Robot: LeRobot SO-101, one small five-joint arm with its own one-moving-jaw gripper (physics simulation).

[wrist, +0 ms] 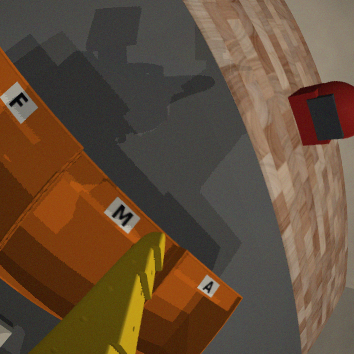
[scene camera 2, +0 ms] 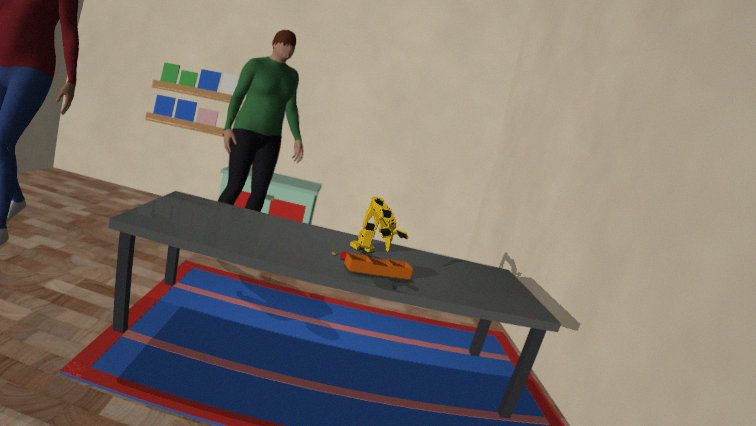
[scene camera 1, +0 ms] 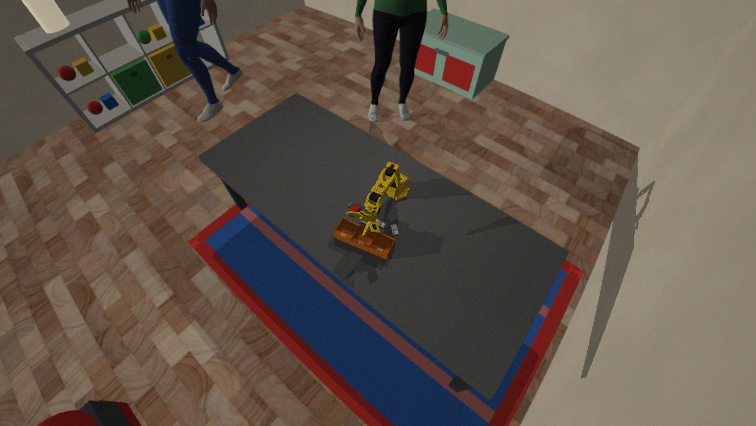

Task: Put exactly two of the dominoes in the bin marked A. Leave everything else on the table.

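Where they show: end effector, tool point: (wrist: 163, 246) (scene camera 2: 387, 250) (scene camera 1: 362, 235); arm's base, origin of the base link: (scene camera 2: 362, 249) (scene camera 1: 394, 193).
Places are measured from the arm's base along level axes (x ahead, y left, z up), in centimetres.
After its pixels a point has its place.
Observation:
An orange three-compartment bin (scene camera 1: 365, 246) @[z 3.6, x 32.1, y 9.2 cm] (scene camera 2: 378, 268) @[z 2.7, x 33.3, y 5.4 cm] (wrist: 117, 190) @[z 3.8, x 32.5, y 8.0 cm] stands on the dark table. Its compartments are marked F, M and A; the A compartment (wrist: 220, 295) @[z 4.2, x 34.6, y -3.4 cm] is at the lower right in the wrist view. No domino shows in the visible part of A. My gripper (scene camera 1: 357, 222) @[z 10.0, x 31.3, y 7.2 cm] (scene camera 2: 388, 246) is fully open and empty, above the bin. Its one visible notched jaw lies across the M compartment in the wrist view. One white domino (scene camera 1: 380, 223) @[z 0.8, x 17.9, y 5.7 cm] and another domino (scene camera 1: 394, 229) @[z 0.7, x 16.3, y 12.4 cm] lie behind the bin. The gripper hides the table left of them. A domino's corner (wrist: 4, 332) @[z 0.7, x 19.0, y 3.5 cm] shows at the wrist view's lower left.
A red block (scene camera 1: 354, 208) @[z 1.8, x 19.7, y -8.3 cm] (scene camera 2: 343, 256) @[z 1.0, x 21.9, y -8.1 cm] and a small brass-coloured ring-like piece (scene camera 1: 349, 204) @[z 0.9, x 19.1, y -12.1 cm] (scene camera 2: 334, 253) @[z 0.6, x 19.3, y -11.9 cm] lie on the table (scene camera 1: 449, 296) @[z 0.0, x 26.5, y 48.1 cm] (scene camera 2: 211, 238) @[z 0.0, x 38.4, y -59.2 cm] near the bin's left end. A red and black object (wrist: 322, 115) is beyond the table edge.

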